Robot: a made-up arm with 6 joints. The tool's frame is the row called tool.
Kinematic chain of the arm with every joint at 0, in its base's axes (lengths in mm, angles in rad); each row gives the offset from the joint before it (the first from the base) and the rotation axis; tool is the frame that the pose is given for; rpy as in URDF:
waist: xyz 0 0 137.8 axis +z
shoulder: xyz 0 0 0 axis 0.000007 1 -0.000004
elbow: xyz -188.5 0 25.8 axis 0.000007 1 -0.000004
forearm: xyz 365.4 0 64.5 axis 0.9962 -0.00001 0.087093
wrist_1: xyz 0 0 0 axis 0.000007 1 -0.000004
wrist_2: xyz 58.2 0 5 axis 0.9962 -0.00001 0.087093
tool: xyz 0 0 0 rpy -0.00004 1.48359 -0.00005
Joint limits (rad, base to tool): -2.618..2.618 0..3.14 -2.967..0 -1.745..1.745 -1.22..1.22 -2.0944..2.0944
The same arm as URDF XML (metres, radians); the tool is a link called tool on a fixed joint. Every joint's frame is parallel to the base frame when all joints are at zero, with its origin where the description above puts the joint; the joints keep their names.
<robot name="arm">
<joint name="tool_fixed" type="fixed"><parent link="link6"/><child link="tool"/><origin xyz="0 0 0" rpy="0 1.4836 -0.0001"/></joint>
<joint name="wrist_2" type="revolute"><parent link="link5"/><child link="link6"/><origin xyz="0.0582 0 0.005"/><axis xyz="0.9962 0 0.0871"/><limit lower="-2.0944" upper="2.0944"/></joint>
<joint name="wrist_1" type="revolute"><parent link="link4"/><child link="link5"/><origin xyz="0 0 0"/><axis xyz="0 1 0"/><limit lower="-1.22" upper="1.22"/></joint>
<joint name="forearm" type="revolute"><parent link="link3"/><child link="link4"/><origin xyz="0.3654 0 0.0645"/><axis xyz="0.9962 0 0.0871"/><limit lower="-1.745" upper="1.745"/></joint>
<joint name="elbow" type="revolute"><parent link="link2"/><child link="link3"/><origin xyz="-0.1885 0 0.0258"/><axis xyz="0 1 0"/><limit lower="-2.967" upper="0"/></joint>
<joint name="shoulder" type="revolute"><parent link="link1"/><child link="link2"/><origin xyz="0 0 0"/><axis xyz="0 1 0"/><limit lower="0" upper="3.14"/></joint>
<joint name="waist" type="revolute"><parent link="base_link"/><child link="link1"/><origin xyz="0 0 0.1378"/><axis xyz="0 0 1"/><limit lower="-2.618" upper="2.618"/></joint>
<link name="base_link"/>
<link name="link1"/>
<link name="link2"/>
<link name="link3"/>
<link name="link4"/>
<link name="link5"/>
<link name="link6"/>
<link name="tool"/>
</robot>

